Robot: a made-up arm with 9 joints. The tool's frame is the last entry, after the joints. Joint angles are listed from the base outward.
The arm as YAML. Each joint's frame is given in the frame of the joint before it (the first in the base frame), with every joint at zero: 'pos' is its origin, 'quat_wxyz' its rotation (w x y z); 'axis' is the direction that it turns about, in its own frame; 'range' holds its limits. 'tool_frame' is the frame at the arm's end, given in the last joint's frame.
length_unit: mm
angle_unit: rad
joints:
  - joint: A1
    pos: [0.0, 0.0, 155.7]
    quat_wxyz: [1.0, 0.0, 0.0, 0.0]
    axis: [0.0, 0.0, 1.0]
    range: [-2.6, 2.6]
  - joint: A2
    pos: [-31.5, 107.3, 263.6]
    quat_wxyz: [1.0, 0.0, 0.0, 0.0]
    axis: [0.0, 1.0, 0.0]
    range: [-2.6, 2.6]
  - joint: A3
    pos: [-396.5, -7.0, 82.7]
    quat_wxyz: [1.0, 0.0, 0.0, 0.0]
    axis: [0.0, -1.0, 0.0]
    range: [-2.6, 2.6]
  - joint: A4
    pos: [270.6, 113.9, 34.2]
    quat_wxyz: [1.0, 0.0, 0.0, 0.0]
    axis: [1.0, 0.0, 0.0]
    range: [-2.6, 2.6]
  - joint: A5
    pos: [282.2, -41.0, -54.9]
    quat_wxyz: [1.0, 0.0, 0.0, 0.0]
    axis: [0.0, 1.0, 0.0]
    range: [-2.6, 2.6]
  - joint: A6
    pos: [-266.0, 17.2, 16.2]
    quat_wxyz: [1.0, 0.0, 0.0, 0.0]
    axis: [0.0, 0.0, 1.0]
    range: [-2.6, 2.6]
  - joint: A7
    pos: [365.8, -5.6, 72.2]
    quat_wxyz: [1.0, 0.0, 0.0, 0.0]
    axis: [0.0, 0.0, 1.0]
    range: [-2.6, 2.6]
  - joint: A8
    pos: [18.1, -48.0, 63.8]
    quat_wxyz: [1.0, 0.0, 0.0, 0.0]
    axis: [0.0, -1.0, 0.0]
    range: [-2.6, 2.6]
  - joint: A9
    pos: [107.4, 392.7, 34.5]
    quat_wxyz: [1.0, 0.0, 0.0, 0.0]
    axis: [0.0, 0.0, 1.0]
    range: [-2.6, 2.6]
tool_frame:
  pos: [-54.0, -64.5, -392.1]
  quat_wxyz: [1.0, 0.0, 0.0, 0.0]
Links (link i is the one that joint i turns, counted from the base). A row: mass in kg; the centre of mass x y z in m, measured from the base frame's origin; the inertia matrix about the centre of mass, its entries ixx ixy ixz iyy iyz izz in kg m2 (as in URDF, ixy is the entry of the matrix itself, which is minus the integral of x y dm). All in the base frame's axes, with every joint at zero. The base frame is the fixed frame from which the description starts. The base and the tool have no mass.
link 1: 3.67; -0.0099 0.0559 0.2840; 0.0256 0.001 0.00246 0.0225 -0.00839 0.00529
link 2: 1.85; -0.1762 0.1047 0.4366; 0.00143 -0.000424 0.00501 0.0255 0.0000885 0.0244
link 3: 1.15; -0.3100 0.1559 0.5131; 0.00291 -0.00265 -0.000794 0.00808 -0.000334 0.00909
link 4: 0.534; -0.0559 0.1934 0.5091; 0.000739 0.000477 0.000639 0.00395 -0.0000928 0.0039
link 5: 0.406; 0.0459 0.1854 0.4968; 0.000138 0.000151 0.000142 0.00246 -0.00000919 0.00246
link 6: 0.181; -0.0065 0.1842 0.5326; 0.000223 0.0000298 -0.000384 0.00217 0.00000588 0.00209
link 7: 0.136; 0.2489 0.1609 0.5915; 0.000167 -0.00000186 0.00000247 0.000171 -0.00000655 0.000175
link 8: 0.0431; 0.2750 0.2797 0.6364; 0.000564 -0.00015 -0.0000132 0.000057 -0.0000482 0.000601
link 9: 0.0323; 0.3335 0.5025 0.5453; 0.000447 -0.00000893 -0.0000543 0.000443 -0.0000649 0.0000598
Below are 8 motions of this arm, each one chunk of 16 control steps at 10 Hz.
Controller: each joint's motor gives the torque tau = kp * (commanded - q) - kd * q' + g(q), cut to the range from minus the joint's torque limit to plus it. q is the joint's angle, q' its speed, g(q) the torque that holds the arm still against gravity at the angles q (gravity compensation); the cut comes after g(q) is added. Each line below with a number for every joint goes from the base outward.
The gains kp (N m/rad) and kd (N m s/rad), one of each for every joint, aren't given. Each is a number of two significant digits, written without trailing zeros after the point. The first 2 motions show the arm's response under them.
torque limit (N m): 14 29 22 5 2.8 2.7 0.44 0.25 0.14
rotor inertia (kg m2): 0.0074 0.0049 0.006 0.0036 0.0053 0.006 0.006 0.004 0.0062
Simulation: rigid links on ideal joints. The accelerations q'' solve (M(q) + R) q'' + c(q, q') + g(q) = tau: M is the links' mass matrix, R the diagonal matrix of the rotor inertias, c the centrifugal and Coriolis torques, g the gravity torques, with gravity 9.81 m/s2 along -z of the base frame. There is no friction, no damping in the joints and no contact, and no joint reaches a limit. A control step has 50 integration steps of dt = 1/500 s. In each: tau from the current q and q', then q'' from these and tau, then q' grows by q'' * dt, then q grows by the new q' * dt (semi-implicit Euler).
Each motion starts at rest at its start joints. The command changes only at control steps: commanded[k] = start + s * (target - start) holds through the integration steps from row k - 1 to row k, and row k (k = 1, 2, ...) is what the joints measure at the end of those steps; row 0 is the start. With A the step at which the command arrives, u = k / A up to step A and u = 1 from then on. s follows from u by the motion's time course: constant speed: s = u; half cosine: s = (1 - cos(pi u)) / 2; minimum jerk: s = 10 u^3 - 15 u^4 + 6 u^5; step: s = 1 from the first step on.
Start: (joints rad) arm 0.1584 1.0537 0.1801 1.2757 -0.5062 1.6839 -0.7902 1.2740 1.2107
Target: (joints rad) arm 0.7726 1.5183 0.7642 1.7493 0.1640 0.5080 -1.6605 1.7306 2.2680
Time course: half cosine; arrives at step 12
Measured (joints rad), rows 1 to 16:
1: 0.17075 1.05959 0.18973 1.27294 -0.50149 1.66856 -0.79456 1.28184 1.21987
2: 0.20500 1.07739 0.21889 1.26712 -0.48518 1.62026 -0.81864 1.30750 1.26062
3: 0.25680 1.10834 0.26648 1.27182 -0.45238 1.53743 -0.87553 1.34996 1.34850
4: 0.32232 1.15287 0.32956 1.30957 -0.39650 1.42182 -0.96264 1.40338 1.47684
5: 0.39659 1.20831 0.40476 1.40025 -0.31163 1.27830 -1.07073 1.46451 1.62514
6: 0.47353 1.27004 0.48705 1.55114 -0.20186 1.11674 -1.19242 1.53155 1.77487
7: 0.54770 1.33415 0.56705 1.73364 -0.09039 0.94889 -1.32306 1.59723 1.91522
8: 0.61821 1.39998 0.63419 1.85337 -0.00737 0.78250 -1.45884 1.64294 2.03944
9: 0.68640 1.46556 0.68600 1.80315 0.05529 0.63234 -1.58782 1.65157 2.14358
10: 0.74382 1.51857 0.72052 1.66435 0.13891 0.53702 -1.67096 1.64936 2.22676
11: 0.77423 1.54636 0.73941 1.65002 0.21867 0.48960 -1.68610 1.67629 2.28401
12: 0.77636 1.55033 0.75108 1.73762 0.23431 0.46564 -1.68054 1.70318 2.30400
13: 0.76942 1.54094 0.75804 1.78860 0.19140 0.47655 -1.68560 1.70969 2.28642
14: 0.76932 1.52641 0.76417 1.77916 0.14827 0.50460 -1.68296 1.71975 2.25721
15: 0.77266 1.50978 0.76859 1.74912 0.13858 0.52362 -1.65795 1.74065 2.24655
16: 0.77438 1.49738 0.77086 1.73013 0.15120 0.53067 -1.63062 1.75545 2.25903
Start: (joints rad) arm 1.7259 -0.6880 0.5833 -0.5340 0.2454 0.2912 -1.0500 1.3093 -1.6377
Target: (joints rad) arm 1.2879 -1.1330 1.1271 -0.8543 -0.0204 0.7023 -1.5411 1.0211 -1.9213
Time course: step
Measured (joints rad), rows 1 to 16:
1: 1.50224 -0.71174 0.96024 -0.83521 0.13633 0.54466 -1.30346 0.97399 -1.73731
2: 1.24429 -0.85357 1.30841 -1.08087 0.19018 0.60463 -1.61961 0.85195 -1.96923
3: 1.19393 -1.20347 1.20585 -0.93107 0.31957 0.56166 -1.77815 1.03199 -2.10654
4: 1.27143 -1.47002 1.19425 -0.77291 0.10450 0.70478 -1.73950 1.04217 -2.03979
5: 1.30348 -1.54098 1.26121 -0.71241 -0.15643 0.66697 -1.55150 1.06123 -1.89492
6: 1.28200 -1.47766 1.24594 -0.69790 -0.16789 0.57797 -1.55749 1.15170 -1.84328
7: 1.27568 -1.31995 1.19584 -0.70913 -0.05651 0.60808 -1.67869 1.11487 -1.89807
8: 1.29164 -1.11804 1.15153 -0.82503 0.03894 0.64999 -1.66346 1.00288 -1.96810
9: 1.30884 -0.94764 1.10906 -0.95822 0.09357 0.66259 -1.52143 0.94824 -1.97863
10: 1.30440 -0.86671 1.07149 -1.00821 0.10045 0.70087 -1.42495 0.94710 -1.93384
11: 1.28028 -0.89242 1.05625 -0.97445 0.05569 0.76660 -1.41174 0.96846 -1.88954
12: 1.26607 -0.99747 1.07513 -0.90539 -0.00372 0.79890 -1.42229 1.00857 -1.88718
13: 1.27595 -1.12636 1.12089 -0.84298 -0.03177 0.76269 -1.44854 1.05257 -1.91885
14: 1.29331 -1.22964 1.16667 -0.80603 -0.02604 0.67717 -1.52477 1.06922 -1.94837
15: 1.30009 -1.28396 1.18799 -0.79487 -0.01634 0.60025 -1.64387 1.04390 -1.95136
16: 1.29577 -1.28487 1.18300 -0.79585 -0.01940 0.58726 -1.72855 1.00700 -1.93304
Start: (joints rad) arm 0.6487 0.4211 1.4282 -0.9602 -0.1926 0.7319 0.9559 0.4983 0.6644
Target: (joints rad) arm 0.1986 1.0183 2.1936 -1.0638 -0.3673 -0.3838 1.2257 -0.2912 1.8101
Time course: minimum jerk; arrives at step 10
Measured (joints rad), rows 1 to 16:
1: 0.64483 0.42295 1.43412 -0.95963 -0.19663 0.72865 0.95985 0.49554 0.66965
2: 0.62191 0.43619 1.47066 -0.96090 -0.21720 0.69929 0.98367 0.47387 0.70752
3: 0.57134 0.47566 1.55677 -0.98382 -0.24665 0.59487 1.03090 0.40531 0.81769
4: 0.49718 0.55159 1.68900 -1.03872 -0.26117 0.39424 1.07231 0.27739 1.01284
5: 0.41108 0.65923 1.84402 -1.07989 -0.25316 0.13832 1.08520 0.10648 1.25996
6: 0.32813 0.77891 1.98732 -1.06353 -0.25217 -0.10345 1.08641 -0.05914 1.50106
7: 0.26176 0.89355 2.09479 -1.04443 -0.28731 -0.28017 1.11080 -0.17528 1.68931
8: 0.21746 0.99264 2.15957 -1.05061 -0.34012 -0.37168 1.16609 -0.25250 1.80469
9: 0.19619 1.06656 2.18031 -1.05660 -0.37479 -0.38960 1.22177 -0.30385 1.84784
10: 0.19192 1.11143 2.17096 -1.03947 -0.38143 -0.36517 1.24740 -0.32140 1.83597
11: 0.19153 1.13274 2.16086 -1.01528 -0.37428 -0.34266 1.24296 -0.30479 1.80648
12: 0.19161 1.13346 2.16069 -1.01185 -0.36912 -0.34595 1.22545 -0.28199 1.79412
13: 0.19281 1.11330 2.16782 -1.02177 -0.36921 -0.36016 1.21236 -0.27797 1.80348
14: 0.19525 1.07634 2.17860 -1.03786 -0.36940 -0.37201 1.21256 -0.28651 1.81698
15: 0.19815 1.03133 2.19109 -1.06108 -0.36706 -0.38193 1.22159 -0.29266 1.81983
16: 0.20079 0.98761 2.20315 -1.08515 -0.36424 -0.39196 1.22885 -0.29393 1.81243

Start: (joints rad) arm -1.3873 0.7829 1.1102 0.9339 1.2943 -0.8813 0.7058 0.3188 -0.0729
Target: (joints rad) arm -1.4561 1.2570 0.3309 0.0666 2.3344 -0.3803 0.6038 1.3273 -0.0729
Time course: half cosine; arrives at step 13
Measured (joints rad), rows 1 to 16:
1: -1.38791 0.78178 1.10288 0.91700 1.30226 -0.87089 0.70909 0.32923 -0.07319
2: -1.38949 0.78147 1.07719 0.86162 1.33129 -0.84242 0.71880 0.36778 -0.07436
3: -1.39275 0.79082 1.03071 0.77146 1.38516 -0.80490 0.72763 0.43900 -0.07625
4: -1.39888 0.82058 0.96593 0.66157 1.46223 -0.76401 0.72406 0.53701 -0.07749
5: -1.40795 0.87749 0.88559 0.54562 1.56411 -0.71799 0.70570 0.65601 -0.07655
6: -1.41931 0.96042 0.79253 0.43980 1.69172 -0.66637 0.67837 0.78790 -0.07312
7: -1.43169 1.05927 0.68944 0.35887 1.83854 -0.61147 0.64902 0.91977 -0.06861
8: -1.44259 1.15686 0.58051 0.30615 1.99204 -0.55490 0.62256 1.03859 -0.06538
9: -1.44862 1.23333 0.47495 0.27060 2.13928 -0.49551 0.60178 1.13627 -0.06514
10: -1.44945 1.27434 0.38657 0.23615 2.26659 -0.43539 0.58789 1.21053 -0.06797
11: -1.44914 1.28216 0.32843 0.19290 2.35615 -0.38716 0.58183 1.26457 -0.07216
12: -1.45072 1.27471 0.30521 0.14109 2.39338 -0.36469 0.58375 1.30341 -0.07502
13: -1.45351 1.26693 0.31054 0.09332 2.38350 -0.36993 0.59045 1.32621 -0.07470
14: -1.45646 1.26026 0.32867 0.05528 2.34955 -0.38540 0.59795 1.33212 -0.07225
15: -1.45813 1.25212 0.34285 0.02670 2.31782 -0.39400 0.60586 1.33207 -0.07060
16: -1.45747 1.24476 0.34605 0.01827 2.30452 -0.39544 0.61134 1.33459 -0.07098

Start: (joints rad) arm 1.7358 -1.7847 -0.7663 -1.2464 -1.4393 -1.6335 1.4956 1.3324 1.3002
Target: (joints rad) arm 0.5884 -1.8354 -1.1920 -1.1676 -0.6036 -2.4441 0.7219 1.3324 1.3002
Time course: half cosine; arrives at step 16
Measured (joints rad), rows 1 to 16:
1: 1.72434 -1.78271 -0.76888 -1.24963 -1.43625 -1.64275 1.49239 1.33348 1.30035
2: 1.68994 -1.78067 -0.78022 -1.25902 -1.42161 -1.66943 1.47679 1.33703 1.30058
3: 1.63404 -1.78354 -0.80216 -1.26794 -1.38912 -1.70803 1.44122 1.34045 1.30063
4: 1.55956 -1.79041 -0.83146 -1.26901 -1.33924 -1.75718 1.38784 1.33975 1.30071
5: 1.46980 -1.79771 -0.86584 -1.26086 -1.27646 -1.81988 1.32326 1.33581 1.30099
6: 1.36835 -1.80355 -0.90435 -1.24325 -1.20609 -1.89328 1.25202 1.33223 1.30124
7: 1.25898 -1.80839 -0.94626 -1.21724 -1.13164 -1.97287 1.17711 1.33049 1.30120
8: 1.14575 -1.81341 -0.98991 -1.18601 -1.05522 -2.05580 1.10082 1.32944 1.30084
9: 1.03304 -1.81903 -1.03294 -1.15459 -0.97855 -2.13945 1.02452 1.32799 1.30020
10: 0.92532 -1.82479 -1.07326 -1.12898 -0.90321 -2.21991 0.94932 1.32623 1.29935
11: 0.82677 -1.82988 -1.10943 -1.11462 -0.83056 -2.29247 0.87784 1.32473 1.29848
12: 0.74123 -1.83379 -1.14029 -1.11466 -0.76185 -2.35298 0.81461 1.32400 1.29794
13: 0.67203 -1.83653 -1.16483 -1.12849 -0.69850 -2.39864 0.76459 1.32467 1.29810
14: 0.62184 -1.83840 -1.18234 -1.15133 -0.64234 -2.42832 0.73137 1.32736 1.29905
15: 0.59253 -1.83970 -1.19247 -1.17558 -0.59617 -2.44259 0.71608 1.33186 1.30049
16: 0.58512 -1.84041 -1.19505 -1.19393 -0.56422 -2.44313 0.71720 1.33679 1.30184

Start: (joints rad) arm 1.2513 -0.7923 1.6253 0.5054 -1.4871 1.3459 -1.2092 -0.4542 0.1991
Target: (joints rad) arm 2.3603 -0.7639 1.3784 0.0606 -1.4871 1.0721 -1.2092 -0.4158 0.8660
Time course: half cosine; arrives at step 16
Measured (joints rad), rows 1 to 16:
1: 1.25642 -0.79360 1.62129 0.50984 -1.48674 1.35183 -1.20622 -0.45405 0.20192
2: 1.27819 -0.79637 1.61093 0.51704 -1.48435 1.36349 -1.19437 -0.45476 0.21482
3: 1.32631 -0.79821 1.59857 0.51238 -1.48110 1.36468 -1.17658 -0.45728 0.24391
4: 1.40288 -0.79754 1.58691 0.48798 -1.48268 1.34452 -1.16760 -0.45908 0.28940
5: 1.50181 -0.79421 1.57482 0.45042 -1.49123 1.30665 -1.17719 -0.45605 0.34708
6: 1.61232 -0.78916 1.55947 0.41015 -1.50054 1.26101 -1.19945 -0.44676 0.41181
7: 1.72486 -0.78399 1.53888 0.37170 -1.50246 1.21760 -1.22064 -0.43407 0.47945
8: 1.83459 -0.77975 1.51394 0.33234 -1.49669 1.18299 -1.23087 -0.42374 0.54706
9: 1.94073 -0.77640 1.48782 0.28646 -1.49010 1.15775 -1.22882 -0.41984 0.61261
10: 2.04321 -0.77323 1.46340 0.23028 -1.48789 1.13696 -1.22041 -0.42108 0.67462
11: 2.13980 -0.76975 1.44177 0.16500 -1.48931 1.11505 -1.21444 -0.42277 0.73180
12: 2.22572 -0.76603 1.42277 0.09792 -1.49085 1.09133 -1.21629 -0.42165 0.78241
13: 2.29535 -0.76261 1.40634 0.04030 -1.49071 1.07041 -1.22365 -0.41819 0.82406
14: 2.34441 -0.75998 1.39318 0.00265 -1.48967 1.05738 -1.22918 -0.41517 0.85429
15: 2.37108 -0.75829 1.38444 -0.01048 -1.48899 1.05332 -1.22804 -0.41460 0.87149
16: 2.37566 -0.75744 1.38108 -0.00215 -1.48877 1.05524 -1.22254 -0.41596 0.87535

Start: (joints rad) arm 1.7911 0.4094 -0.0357 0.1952 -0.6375 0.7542 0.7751 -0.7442 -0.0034
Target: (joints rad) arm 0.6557 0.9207 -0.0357 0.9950 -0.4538 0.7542 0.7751 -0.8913 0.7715
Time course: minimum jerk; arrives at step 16
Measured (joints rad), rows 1 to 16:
1: 1.78867 0.40953 -0.03605 0.19553 -0.63753 0.75560 0.77583 -0.74451 -0.00261
2: 1.77283 0.41172 -0.03784 0.19827 -0.63804 0.76284 0.78020 -0.74677 0.00369
3: 1.73336 0.42273 -0.04030 0.20883 -0.63962 0.77329 0.78880 -0.75339 0.02446
4: 1.66691 0.44882 -0.04203 0.23755 -0.63847 0.78081 0.79685 -0.76510 0.06702
5: 1.57483 0.49009 -0.04252 0.29584 -0.62959 0.78377 0.79791 -0.77905 0.13182
6: 1.46171 0.54227 -0.04158 0.38736 -0.61240 0.78321 0.78887 -0.79081 0.21333
7: 1.33414 0.60090 -0.03897 0.50283 -0.58980 0.77918 0.77240 -0.79892 0.30455
8: 1.19972 0.66320 -0.03484 0.62525 -0.56417 0.77130 0.75561 -0.80641 0.39964
9: 1.06687 0.72700 -0.03032 0.74003 -0.53660 0.76117 0.74519 -0.81736 0.49344
10: 0.94404 0.78882 -0.02691 0.83913 -0.50880 0.75155 0.74296 -0.83251 0.58033
11: 0.83845 0.84360 -0.02532 0.91906 -0.48349 0.74399 0.74594 -0.84904 0.65472
12: 0.75533 0.88665 -0.02535 0.97882 -0.46299 0.73895 0.75008 -0.86338 0.71253
13: 0.69743 0.91541 -0.02639 1.01836 -0.44859 0.73674 0.75328 -0.87347 0.75193
14: 0.66457 0.92987 -0.02794 1.03737 -0.44075 0.73750 0.75585 -0.87924 0.77329
15: 0.65289 0.93215 -0.03000 1.03603 -0.43940 0.74112 0.75920 -0.88225 0.77922
16: 0.65391 0.92625 -0.03290 1.01716 -0.44389 0.74748 0.76497 -0.88491 0.77517

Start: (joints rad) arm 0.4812 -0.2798 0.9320 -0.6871 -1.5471 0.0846 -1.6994 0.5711 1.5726
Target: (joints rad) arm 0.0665 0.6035 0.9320 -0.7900 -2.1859 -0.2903 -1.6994 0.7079 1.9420
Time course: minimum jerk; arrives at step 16
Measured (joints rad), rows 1 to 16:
1: 0.48046 -0.27931 0.93227 -0.68764 -1.54780 0.08356 -1.69944 0.57133 1.57301
2: 0.47538 -0.27522 0.93403 -0.69162 -1.55301 0.07666 -1.69985 0.57326 1.57625
3: 0.46173 -0.26076 0.93808 -0.70329 -1.56869 0.05958 -1.70126 0.57974 1.58679
4: 0.43807 -0.22765 0.94352 -0.72368 -1.59928 0.03361 -1.70268 0.59219 1.60805
5: 0.40494 -0.16950 0.94859 -0.74898 -1.64553 0.00275 -1.70102 0.60838 1.63988
6: 0.36343 -0.08441 0.95186 -0.77305 -1.70501 -0.03042 -1.69428 0.62402 1.67916
7: 0.31565 0.02406 0.95237 -0.79071 -1.77419 -0.06533 -1.68451 0.63609 1.72223
8: 0.26495 0.14775 0.94963 -0.79899 -1.84970 -0.10235 -1.67670 0.64460 1.76638
9: 0.21508 0.27567 0.94396 -0.79625 -1.92777 -0.14197 -1.67545 0.65156 1.80965
10: 0.16918 0.39610 0.93634 -0.78235 -2.00338 -0.18370 -1.68278 0.65901 1.84993
11: 0.12988 0.49888 0.92815 -0.76020 -2.07097 -0.22491 -1.69762 0.66788 1.88473
12: 0.09922 0.57702 0.92098 -0.73602 -2.12624 -0.26097 -1.71574 0.67805 1.91179
13: 0.07828 0.62734 0.91636 -0.71744 -2.16673 -0.28696 -1.73075 0.68859 1.92991
14: 0.06695 0.65030 0.91522 -0.71124 -2.19142 -0.30018 -1.73695 0.69779 1.93946
15: 0.06361 0.64966 0.91762 -0.72130 -2.20082 -0.30172 -1.73236 0.70368 1.94231
16: 0.06492 0.63217 0.92300 -0.74692 -2.19826 -0.29619 -1.71929 0.70590 1.94144

